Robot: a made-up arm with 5 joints. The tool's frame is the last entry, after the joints. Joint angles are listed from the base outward.
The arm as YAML. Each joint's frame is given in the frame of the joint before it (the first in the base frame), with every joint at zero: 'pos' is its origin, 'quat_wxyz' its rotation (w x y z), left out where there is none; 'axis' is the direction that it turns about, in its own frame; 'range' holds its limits. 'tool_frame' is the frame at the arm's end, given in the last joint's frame.
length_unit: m
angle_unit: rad
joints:
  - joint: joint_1
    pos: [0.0, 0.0, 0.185]
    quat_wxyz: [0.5, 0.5, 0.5, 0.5]
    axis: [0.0, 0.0, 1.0]
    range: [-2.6, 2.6]
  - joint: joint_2
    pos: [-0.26, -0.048, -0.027]
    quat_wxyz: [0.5, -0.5, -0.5, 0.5]
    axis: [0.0, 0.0, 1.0]
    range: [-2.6, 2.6]
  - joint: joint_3
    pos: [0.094, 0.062, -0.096]
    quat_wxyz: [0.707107, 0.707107, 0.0, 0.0]
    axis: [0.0, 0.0, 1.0]
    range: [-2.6, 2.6]
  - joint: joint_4
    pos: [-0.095, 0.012, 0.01]
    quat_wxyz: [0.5, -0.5, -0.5, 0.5]
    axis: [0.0, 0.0, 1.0]
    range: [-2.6, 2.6]
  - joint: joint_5
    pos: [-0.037, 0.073, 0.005]
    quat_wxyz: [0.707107, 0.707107, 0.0, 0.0]
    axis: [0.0, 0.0, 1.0]
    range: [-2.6, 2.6]
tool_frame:
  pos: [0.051, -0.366, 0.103]
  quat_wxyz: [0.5, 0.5, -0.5, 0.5]
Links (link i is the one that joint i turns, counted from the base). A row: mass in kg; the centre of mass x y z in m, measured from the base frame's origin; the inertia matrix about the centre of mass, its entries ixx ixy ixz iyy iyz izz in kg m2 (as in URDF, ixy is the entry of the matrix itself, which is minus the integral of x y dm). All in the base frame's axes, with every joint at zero. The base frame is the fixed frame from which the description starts. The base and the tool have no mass.
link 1: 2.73; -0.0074 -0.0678 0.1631; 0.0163 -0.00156 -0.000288 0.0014 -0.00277 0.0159
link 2: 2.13; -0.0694 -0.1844 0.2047; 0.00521 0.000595 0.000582 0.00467 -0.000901 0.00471
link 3: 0.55; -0.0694 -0.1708 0.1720; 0.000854 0 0 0.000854 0 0.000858
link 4: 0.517; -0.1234 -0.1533 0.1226; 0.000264 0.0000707 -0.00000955 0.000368 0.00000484 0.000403
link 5: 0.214; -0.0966 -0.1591 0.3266; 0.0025 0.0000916 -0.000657 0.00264 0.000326 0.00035
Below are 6 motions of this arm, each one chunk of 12 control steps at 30 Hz.
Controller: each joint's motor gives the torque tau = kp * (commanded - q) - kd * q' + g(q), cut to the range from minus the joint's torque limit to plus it. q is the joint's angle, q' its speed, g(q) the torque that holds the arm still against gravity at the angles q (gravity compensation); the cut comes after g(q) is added. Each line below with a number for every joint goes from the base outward.
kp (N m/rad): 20 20 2.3 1 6.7
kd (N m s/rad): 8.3 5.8 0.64 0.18 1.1
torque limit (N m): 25 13 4.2 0.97 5.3
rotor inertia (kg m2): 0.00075 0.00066 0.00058 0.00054 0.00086
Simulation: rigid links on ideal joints. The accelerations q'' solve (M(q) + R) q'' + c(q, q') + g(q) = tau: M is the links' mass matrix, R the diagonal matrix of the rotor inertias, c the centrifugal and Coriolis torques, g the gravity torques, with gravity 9.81 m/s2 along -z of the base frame. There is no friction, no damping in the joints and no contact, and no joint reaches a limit. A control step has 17 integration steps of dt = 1/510 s. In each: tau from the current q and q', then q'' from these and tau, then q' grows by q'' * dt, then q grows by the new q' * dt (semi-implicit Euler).
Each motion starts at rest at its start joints. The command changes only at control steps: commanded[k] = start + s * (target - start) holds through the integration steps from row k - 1 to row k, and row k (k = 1, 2, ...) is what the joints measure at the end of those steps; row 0 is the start. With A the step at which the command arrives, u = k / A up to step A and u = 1 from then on. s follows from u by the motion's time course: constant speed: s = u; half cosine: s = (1 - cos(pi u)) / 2; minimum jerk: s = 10 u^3 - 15 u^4 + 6 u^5; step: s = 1 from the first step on.
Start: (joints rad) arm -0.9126 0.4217 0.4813 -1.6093 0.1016
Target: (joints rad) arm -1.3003 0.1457 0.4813 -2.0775 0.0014
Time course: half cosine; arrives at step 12
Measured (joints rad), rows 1 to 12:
1: -0.9129 0.4213 0.4815 -1.6102 0.1012
2: -0.9141 0.4196 0.4822 -1.6141 0.0999
3: -0.9170 0.4160 0.4835 -1.6228 0.0971
4: -0.9225 0.4098 0.4852 -1.6376 0.0928
5: -0.9310 0.4007 0.4870 -1.6593 0.0870
6: -0.9426 0.3888 0.4886 -1.6877 0.0798
7: -0.9574 0.3742 0.4898 -1.7219 0.0715
8: -0.9749 0.3575 0.4904 -1.7606 0.0625
9: -0.9946 0.3393 0.4903 -1.8018 0.0534
10: -1.0157 0.3205 0.4894 -1.8432 0.0447
11: -1.0373 0.3020 0.4880 -1.8824 0.0368
12: -1.0583 0.2847 0.4861 -1.9172 0.0303

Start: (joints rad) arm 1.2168 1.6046 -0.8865 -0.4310 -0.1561
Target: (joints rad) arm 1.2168 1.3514 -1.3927 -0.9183 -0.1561
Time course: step
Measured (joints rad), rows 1 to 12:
1: 1.2200 1.5812 -0.9102 -0.4674 -0.1541
2: 1.2212 1.5567 -0.9571 -0.5355 -0.1524
3: 1.2213 1.5343 -1.0079 -0.6035 -0.1528
4: 1.2208 1.5141 -1.0557 -0.6631 -0.1538
5: 1.2202 1.4960 -1.0987 -0.7130 -0.1546
6: 1.2195 1.4798 -1.1365 -0.7540 -0.1553
7: 1.2188 1.4654 -1.1696 -0.7872 -0.1557
8: 1.2183 1.4526 -1.1983 -0.8141 -0.1560
9: 1.2178 1.4413 -1.2233 -0.8357 -0.1562
10: 1.2174 1.4311 -1.2450 -0.8530 -0.1563
11: 1.2170 1.4222 -1.2639 -0.8669 -0.1564
12: 1.2167 1.4142 -1.2804 -0.8780 -0.1564

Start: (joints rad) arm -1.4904 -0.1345 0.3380 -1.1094 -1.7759
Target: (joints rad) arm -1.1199 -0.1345 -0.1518 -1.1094 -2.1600
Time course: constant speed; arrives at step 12
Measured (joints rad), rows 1 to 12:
1: -1.4889 -0.1351 0.3359 -1.1086 -1.7803
2: -1.4851 -0.1358 0.3298 -1.1063 -1.7896
3: -1.4792 -0.1363 0.3197 -1.1031 -1.8034
4: -1.4713 -0.1367 0.3060 -1.0995 -1.8207
5: -1.4616 -0.1369 0.2890 -1.0960 -1.8410
6: -1.4501 -0.1371 0.2691 -1.0929 -1.8636
7: -1.4372 -0.1372 0.2466 -1.0903 -1.8880
8: -1.4227 -0.1373 0.2218 -1.0884 -1.9140
9: -1.4070 -0.1373 0.1949 -1.0872 -1.9412
10: -1.3900 -0.1373 0.1663 -1.0867 -1.9693
11: -1.3720 -0.1372 0.1360 -1.0867 -1.9983
12: -1.3529 -0.1371 0.1043 -1.0874 -2.0279

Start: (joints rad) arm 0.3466 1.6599 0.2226 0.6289 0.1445
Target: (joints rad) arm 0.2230 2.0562 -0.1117 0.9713 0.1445
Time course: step
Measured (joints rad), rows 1 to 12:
1: 0.3378 1.6995 0.2059 0.6687 0.1414
2: 0.3293 1.7388 0.1718 0.7218 0.1432
3: 0.3214 1.7738 0.1379 0.7664 0.1437
4: 0.3140 1.8050 0.1071 0.8030 0.1440
5: 0.3071 1.8327 0.0798 0.8332 0.1442
6: 0.3006 1.8573 0.0558 0.8582 0.1443
7: 0.2946 1.8792 0.0348 0.8787 0.1445
8: 0.2891 1.8988 0.0164 0.8957 0.1446
9: 0.2839 1.9161 0.0003 0.9096 0.1448
10: 0.2791 1.9316 -0.0138 0.9210 0.1449
11: 0.2747 1.9453 -0.0261 0.9304 0.1450
12: 0.2706 1.9575 -0.0368 0.9381 0.1450

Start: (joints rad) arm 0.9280 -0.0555 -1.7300 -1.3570 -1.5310
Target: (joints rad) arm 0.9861 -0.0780 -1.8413 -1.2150 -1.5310
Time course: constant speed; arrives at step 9
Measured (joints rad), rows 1 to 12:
1: 0.9284 -0.0558 -1.7313 -1.3561 -1.5309
2: 0.9292 -0.0564 -1.7341 -1.3538 -1.5309
3: 0.9304 -0.0573 -1.7381 -1.3499 -1.5308
4: 0.9320 -0.0584 -1.7431 -1.3443 -1.5308
5: 0.9340 -0.0596 -1.7490 -1.3369 -1.5308
6: 0.9363 -0.0609 -1.7556 -1.3279 -1.5308
7: 0.9390 -0.0624 -1.7629 -1.3175 -1.5308
8: 0.9419 -0.0639 -1.7708 -1.3057 -1.5307
9: 0.9452 -0.0656 -1.7791 -1.2929 -1.5307
10: 0.9483 -0.0670 -1.7865 -1.2800 -1.5308
11: 0.9513 -0.0681 -1.7929 -1.2677 -1.5309
12: 0.9540 -0.0691 -1.7984 -1.2565 -1.5310

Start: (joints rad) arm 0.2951 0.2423 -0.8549 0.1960 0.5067
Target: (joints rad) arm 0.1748 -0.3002 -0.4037 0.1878 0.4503
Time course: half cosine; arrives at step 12
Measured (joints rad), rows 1 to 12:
1: 0.2951 0.2414 -0.8542 0.1965 0.5065
2: 0.2949 0.2379 -0.8514 0.1982 0.5056
3: 0.2942 0.2303 -0.8449 0.2008 0.5040
4: 0.2928 0.2176 -0.8339 0.2039 0.5016
5: 0.2905 0.1993 -0.8180 0.2070 0.4984
6: 0.2871 0.1753 -0.7971 0.2095 0.4945
7: 0.2827 0.1462 -0.7718 0.2110 0.4900
8: 0.2774 0.1130 -0.7431 0.2113 0.4852
9: 0.2713 0.0770 -0.7121 0.2101 0.4804
10: 0.2646 0.0401 -0.6804 0.2075 0.4757
11: 0.2576 0.0039 -0.6495 0.2037 0.4713
12: 0.2508 -0.0296 -0.6211 0.1989 0.4677

